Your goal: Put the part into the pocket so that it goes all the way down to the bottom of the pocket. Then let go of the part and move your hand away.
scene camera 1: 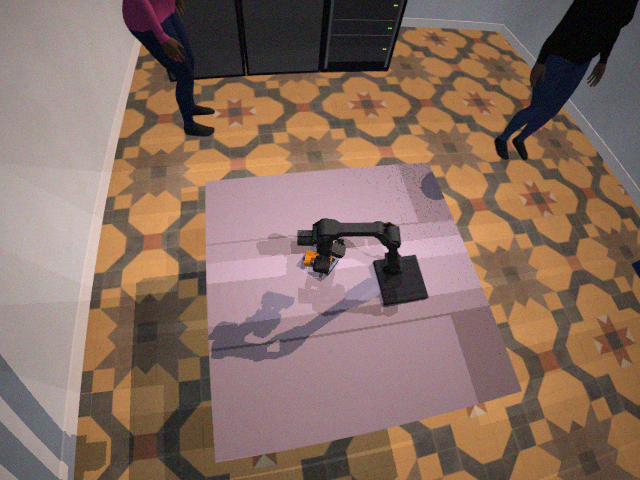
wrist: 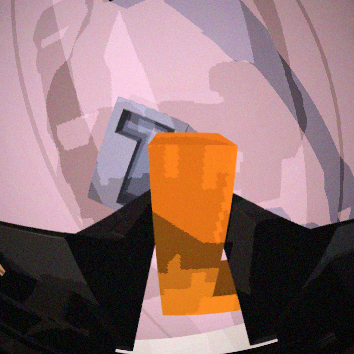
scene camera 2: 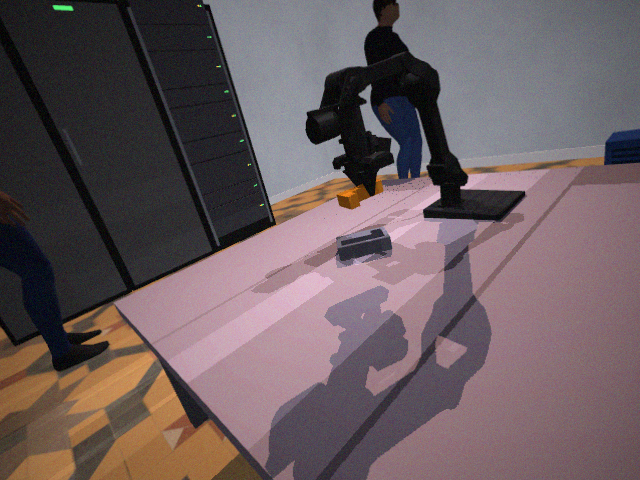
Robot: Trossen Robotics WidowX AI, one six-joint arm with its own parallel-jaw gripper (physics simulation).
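Places are measured from the arm's base along level axes (x ahead, y left, z up), in millimetres.
Pixels of known places: gripper, between the fingertips: (scene camera 1: 324, 259) (wrist: 186, 195) (scene camera 2: 368, 195); arm's base, origin of its link: (scene camera 1: 390, 269) (scene camera 2: 450, 203).
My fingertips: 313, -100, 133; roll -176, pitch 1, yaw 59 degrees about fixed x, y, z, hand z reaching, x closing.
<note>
For each thing: its middle in the pictures, then the offset to it from my fingertips, as dx, dy, dz. Level surfaces: height alone.
- orange part, middle of its body: (wrist: 214, 242) (scene camera 2: 363, 193) (scene camera 1: 318, 260) +27, +1, +12
- grey block with the pocket, middle of its body: (wrist: 134, 160) (scene camera 2: 362, 242) (scene camera 1: 321, 259) -21, -59, -138
- pink table top, height of its surface: dz -157
The orange part (scene camera 1: 309, 257) (scene camera 2: 348, 198) (wrist: 192, 175) is held between the black fingers of my gripper (scene camera 2: 371, 190) (wrist: 186, 195), which is shut on it. The grey block with the pocket (scene camera 2: 363, 249) (wrist: 106, 172) lies on the table. Its recess shows an angled outline in the wrist view, and the part and the left finger hide its right and lower portions. In scene camera 2 a gap shows between the raised part and the block. In scene camera 1 the part and the wrist overlap the block. The part is outside the pocket.
The arm's black base plate (scene camera 1: 402, 281) (scene camera 2: 475, 203) stands on the pink table top (scene camera 1: 361, 361) (scene camera 2: 558, 320), to the right of the block. Arm shadows cross the table. Two people stand beyond the table, near dark server cabinets (scene camera 1: 284, 36) (scene camera 2: 77, 129).
</note>
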